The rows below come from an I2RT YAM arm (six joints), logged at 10 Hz.
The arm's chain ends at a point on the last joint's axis. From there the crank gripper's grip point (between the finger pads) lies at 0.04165 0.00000 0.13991 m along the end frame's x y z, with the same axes.
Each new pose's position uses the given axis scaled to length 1; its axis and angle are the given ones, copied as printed.
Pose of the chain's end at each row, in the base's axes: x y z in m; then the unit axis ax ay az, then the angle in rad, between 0 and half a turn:
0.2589, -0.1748, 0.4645, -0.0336, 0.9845, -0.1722, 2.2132
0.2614, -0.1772, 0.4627, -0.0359, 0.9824, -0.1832, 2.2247
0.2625, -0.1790, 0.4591, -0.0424, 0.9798, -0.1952, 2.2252
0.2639, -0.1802, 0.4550, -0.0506, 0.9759, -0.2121, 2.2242
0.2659, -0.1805, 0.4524, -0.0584, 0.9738, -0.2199, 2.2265
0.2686, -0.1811, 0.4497, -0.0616, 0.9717, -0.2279, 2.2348
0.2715, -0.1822, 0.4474, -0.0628, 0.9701, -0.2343, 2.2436
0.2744, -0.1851, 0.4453, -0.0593, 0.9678, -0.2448, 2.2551
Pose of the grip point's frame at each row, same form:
0.3456, -0.2169, 0.3549, -0.0336, 0.9845, -0.1722, 2.2132
0.3467, -0.2221, 0.3531, -0.0359, 0.9824, -0.1832, 2.2247
0.3479, -0.2266, 0.3507, -0.0424, 0.9798, -0.1952, 2.2252
0.3496, -0.2315, 0.3485, -0.0506, 0.9759, -0.2121, 2.2242
0.3516, -0.2333, 0.3467, -0.0584, 0.9738, -0.2199, 2.2265
0.3534, -0.2359, 0.3443, -0.0616, 0.9717, -0.2279, 2.2348
0.3553, -0.2387, 0.3421, -0.0628, 0.9701, -0.2343, 2.2436
0.3565, -0.2446, 0.3403, -0.0593, 0.9678, -0.2448, 2.2551

